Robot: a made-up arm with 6 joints. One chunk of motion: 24 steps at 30 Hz.
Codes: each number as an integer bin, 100 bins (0 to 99) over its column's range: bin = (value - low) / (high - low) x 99, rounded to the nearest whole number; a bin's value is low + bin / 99 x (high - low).
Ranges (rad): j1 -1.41..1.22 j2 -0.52..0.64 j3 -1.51..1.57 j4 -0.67..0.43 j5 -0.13..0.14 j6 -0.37..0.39
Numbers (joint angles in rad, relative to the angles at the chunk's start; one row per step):
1: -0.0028 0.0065 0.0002 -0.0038 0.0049 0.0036
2: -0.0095 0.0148 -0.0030 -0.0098 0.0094 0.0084
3: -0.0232 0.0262 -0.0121 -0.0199 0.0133 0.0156
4: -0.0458 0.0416 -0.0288 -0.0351 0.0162 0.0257
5: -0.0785 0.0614 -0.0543 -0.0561 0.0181 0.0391
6: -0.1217 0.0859 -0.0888 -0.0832 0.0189 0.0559
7: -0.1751 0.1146 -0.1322 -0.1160 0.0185 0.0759
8: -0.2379 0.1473 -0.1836 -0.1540 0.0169 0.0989
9: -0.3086 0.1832 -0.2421 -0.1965 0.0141 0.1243
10: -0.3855 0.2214 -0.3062 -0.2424 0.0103 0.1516
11: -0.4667 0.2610 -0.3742 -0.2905 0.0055 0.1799
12: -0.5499 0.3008 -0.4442 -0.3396 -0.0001 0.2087
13: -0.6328 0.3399 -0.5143 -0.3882 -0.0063 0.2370
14: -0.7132 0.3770 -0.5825 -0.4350 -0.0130 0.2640
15: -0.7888 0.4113 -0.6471 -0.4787 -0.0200 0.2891
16: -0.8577 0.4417 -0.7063 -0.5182 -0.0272 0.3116
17: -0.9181 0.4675 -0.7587 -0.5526 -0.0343 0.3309
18: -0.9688 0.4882 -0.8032 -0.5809 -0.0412 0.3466
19: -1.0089 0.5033 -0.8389 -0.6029 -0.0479 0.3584
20: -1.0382 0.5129 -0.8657 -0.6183 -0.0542 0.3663
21: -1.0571 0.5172 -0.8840 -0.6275 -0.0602 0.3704
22: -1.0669 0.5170 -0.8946 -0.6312 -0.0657 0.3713
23: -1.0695 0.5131 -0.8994 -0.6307 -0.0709 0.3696
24: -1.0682 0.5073 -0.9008 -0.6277 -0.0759 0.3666
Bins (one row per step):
1: 53 45 49 60 49 49
2: 53 46 48 59 51 49
3: 52 47 48 59 53 50
4: 51 48 48 57 54 52
5: 50 50 47 55 54 53
6: 48 52 46 53 55 55
7: 46 54 44 50 54 58
8: 44 57 43 46 54 61
9: 41 60 41 43 53 64
10: 39 63 39 38 51 68
11: 36 67 37 34 50 72
12: 32 70 34 30 48 75
13: 29 73 32 25 45 79
14: 26 77 30 21 43 83
15: 23 79 28 17 40 86
16: 21 82 26 14 38 89
17: 19 84 24 11 35 91
18: 17 86 23 8 33 93
19: 15 87 22 6 30 95
20: 14 88 21 5 28 96
21: 13 89 20 4 26 96
22: 13 89 20 3 24 97
23: 13 88 20 4 22 96
24: 13 88 20 4 20 96

